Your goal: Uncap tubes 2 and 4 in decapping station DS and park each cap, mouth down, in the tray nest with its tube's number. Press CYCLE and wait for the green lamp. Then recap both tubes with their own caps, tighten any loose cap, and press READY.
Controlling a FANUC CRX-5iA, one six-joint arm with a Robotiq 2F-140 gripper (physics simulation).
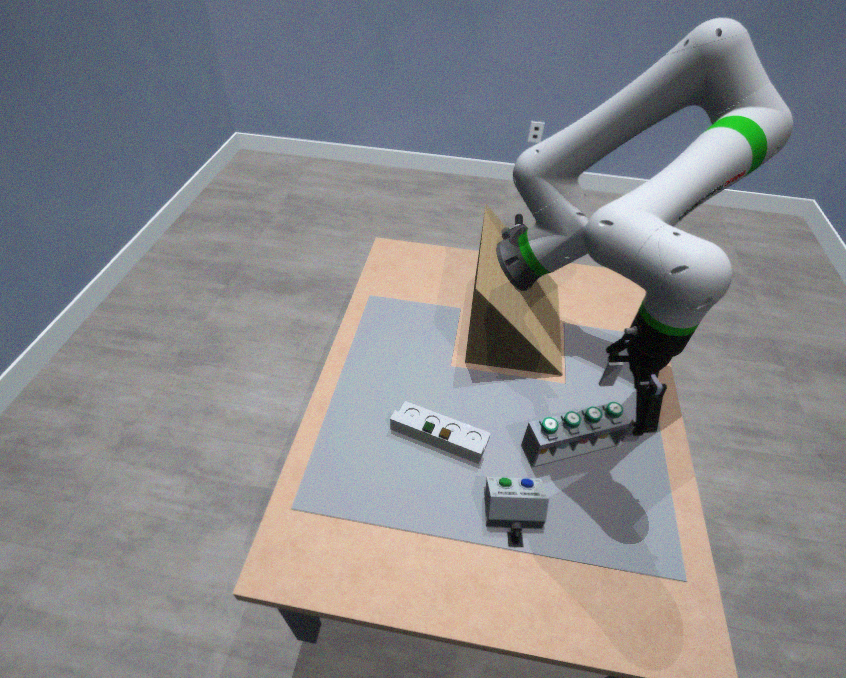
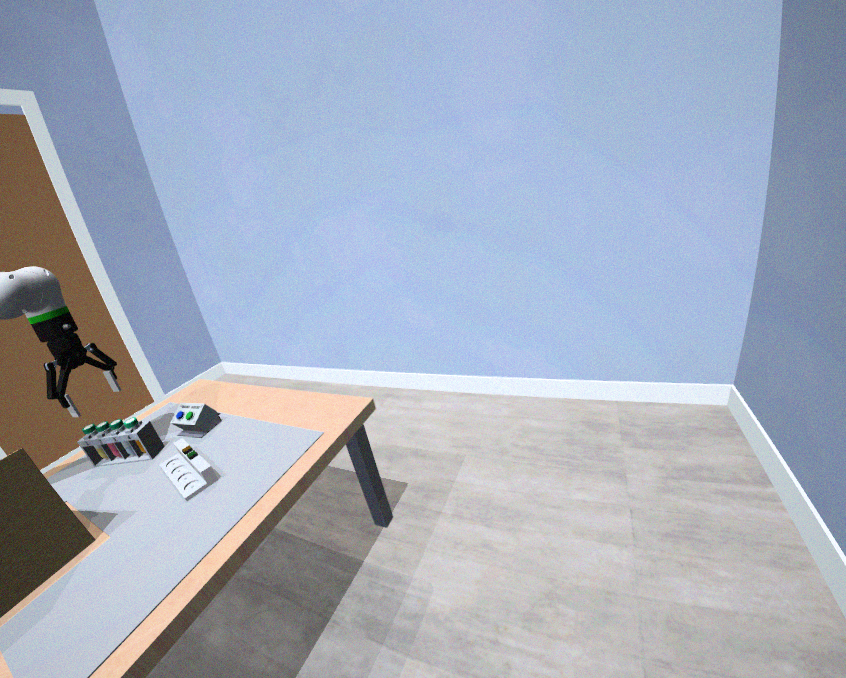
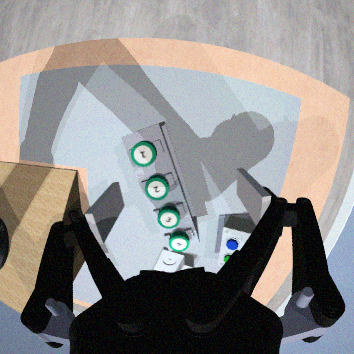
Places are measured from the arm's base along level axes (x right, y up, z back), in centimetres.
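Pixels of known places: gripper, fingertip midpoint: (image 1: 616,411) (image 2: 98,403) (image 3: 177,187); arm's base, origin of the base link: (image 1: 513,266).
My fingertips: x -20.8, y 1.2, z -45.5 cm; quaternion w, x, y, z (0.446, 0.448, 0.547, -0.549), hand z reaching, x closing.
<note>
For each thing: its top centre in the pictures, then the offset to it from my fingertips. "pt": a spot on its surface instead. Level surfaces: height alone.
- Cap 2, middle of its top: (image 3: 156,189) (image 1: 594,412) (image 2: 101,424) dz +2.9, dx +2.7, dy -5.3 cm
- cap 4, middle of its top: (image 3: 178,243) (image 1: 550,423) (image 2: 129,420) dz -1.1, dx +12.3, dy -5.5 cm
- white tray, middle of its top: (image 1: 441,419) (image 3: 162,290) (image 2: 178,457) dz +1.2, dx +35.3, dy -12.3 cm
- control box, middle of its top: (image 1: 518,489) (image 3: 242,256) (image 2: 188,406) dz -15.1, dx +18.5, dy -9.2 cm
- green button, middle of its top: (image 1: 506,480) (image 2: 188,413) dz -13.1, dx +20.9, dy -10.2 cm
- blue button, middle of its top: (image 3: 233,246) (image 1: 528,481) (image 2: 179,412) dz -12.7, dx +16.4, dy -10.2 cm
- dark green square, surface spot: (image 1: 428,427) pt dz -1.3, dx +38.0, dy -12.3 cm
- grey mat, its level: dy -17.6 cm
- wooden table, its level: dy -17.9 cm
The decapping station (image 1: 531,449) (image 2: 150,439) (image 3: 132,137) holds several tubes in a row, all wearing green-rimmed white caps. Cap 2 (image 1: 593,414) (image 2: 102,427) (image 3: 156,187) and cap 4 (image 1: 549,425) (image 2: 131,422) (image 3: 179,241) sit on their tubes. My gripper (image 1: 627,406) (image 2: 95,400) (image 3: 177,187) is wide open and empty, above the station. The white tray (image 1: 402,424) (image 2: 189,490) (image 3: 162,260) shows no cap in its nests. The control box (image 1: 515,505) (image 2: 206,420) has a green button (image 1: 504,482) (image 2: 189,415) and a blue button (image 1: 526,483) (image 2: 180,415) (image 3: 232,244); their labels are unreadable.
A dark green square (image 1: 428,427) and a brown one (image 1: 444,432) show by the tray; neither looks lit. A wooden wedge (image 1: 511,339) (image 2: 35,522) (image 3: 37,200) stands behind, on the arm's side. The grey mat (image 1: 367,466) lies on the wooden table (image 1: 423,565).
</note>
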